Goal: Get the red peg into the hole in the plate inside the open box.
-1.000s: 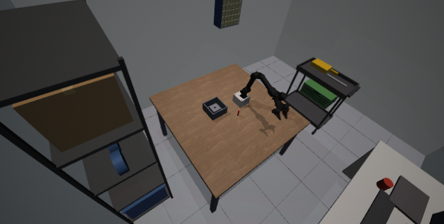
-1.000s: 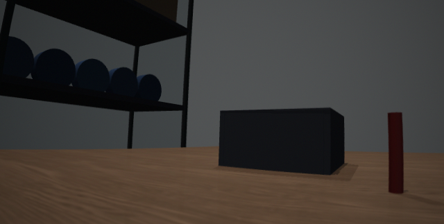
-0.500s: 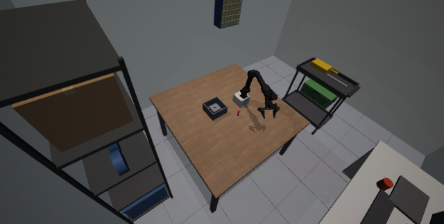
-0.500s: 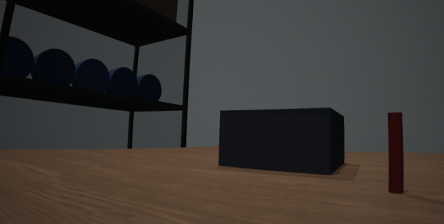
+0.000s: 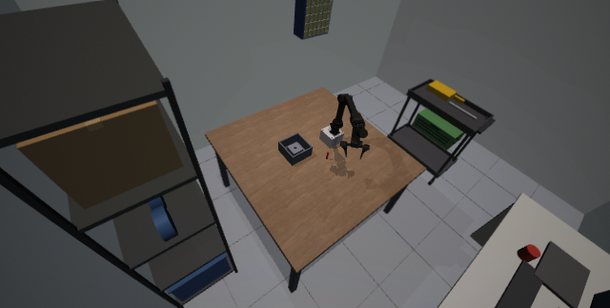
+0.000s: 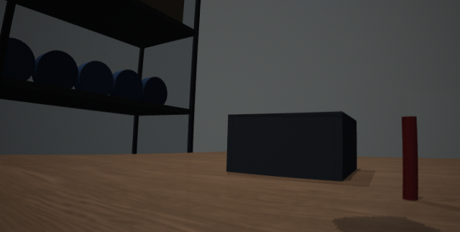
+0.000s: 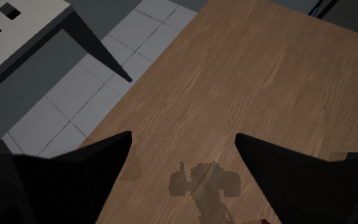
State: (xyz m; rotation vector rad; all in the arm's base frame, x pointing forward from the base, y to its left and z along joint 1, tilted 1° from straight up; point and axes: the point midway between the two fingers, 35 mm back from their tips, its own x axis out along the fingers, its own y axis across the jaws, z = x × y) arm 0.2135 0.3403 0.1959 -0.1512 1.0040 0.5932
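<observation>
The red peg is 24 cm to the right of my gripper tip, 24 cm below it and 5 cm behind it. Round my gripper tip: dark blue box 44 cm to the right, 25 cm below, 11 cm ahead.
</observation>
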